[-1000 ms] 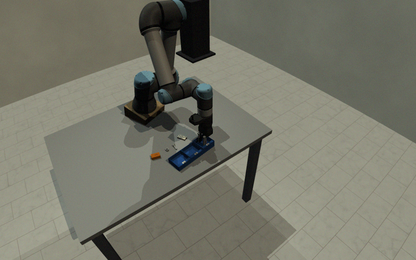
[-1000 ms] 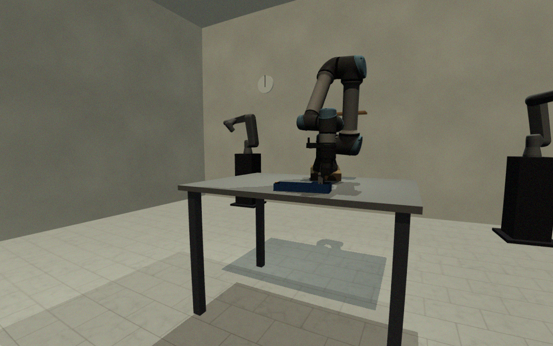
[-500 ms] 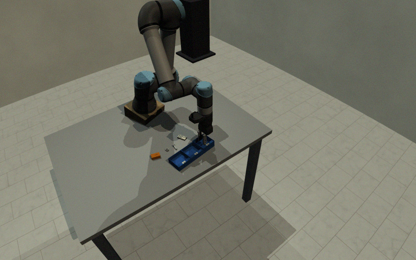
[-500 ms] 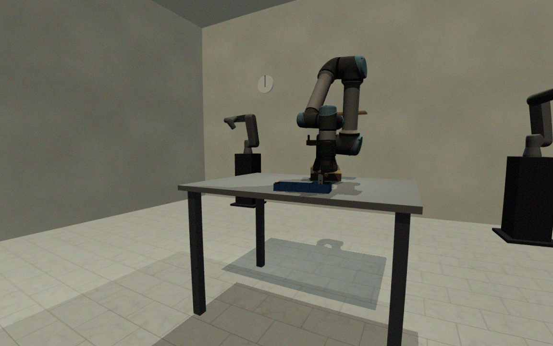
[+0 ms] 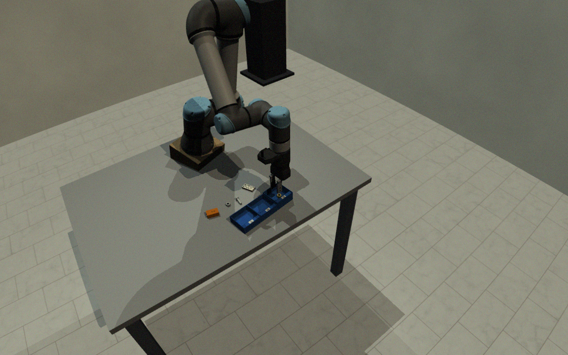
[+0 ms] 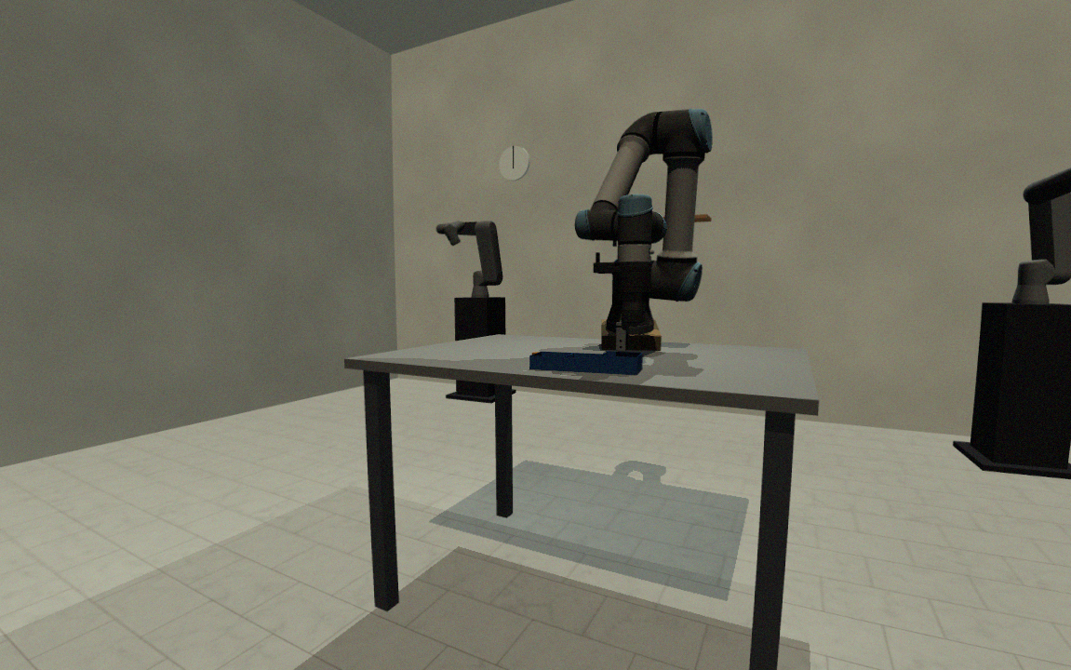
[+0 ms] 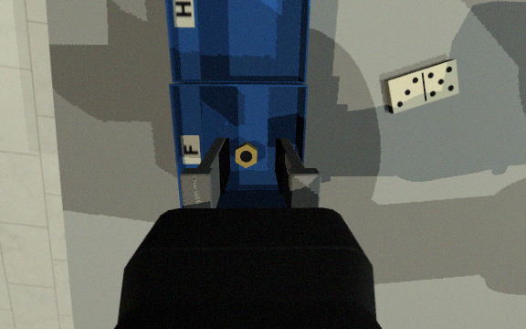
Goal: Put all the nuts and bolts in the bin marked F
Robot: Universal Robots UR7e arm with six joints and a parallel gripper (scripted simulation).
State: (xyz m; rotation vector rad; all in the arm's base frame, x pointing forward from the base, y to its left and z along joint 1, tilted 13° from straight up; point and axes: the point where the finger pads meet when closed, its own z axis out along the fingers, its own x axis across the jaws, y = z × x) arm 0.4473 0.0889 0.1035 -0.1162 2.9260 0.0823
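My hand is 5 cm above the brass nut and 1 cm to the right of it. Round my hand: grey bolt: 13 cm to the right, 9 cm behind, 6 cm below; then white domino: 12 cm behind, 6 cm below, 5 cm to the right; then blue bin row: 8 cm to the right, 5 cm below, 2 cm ahead.
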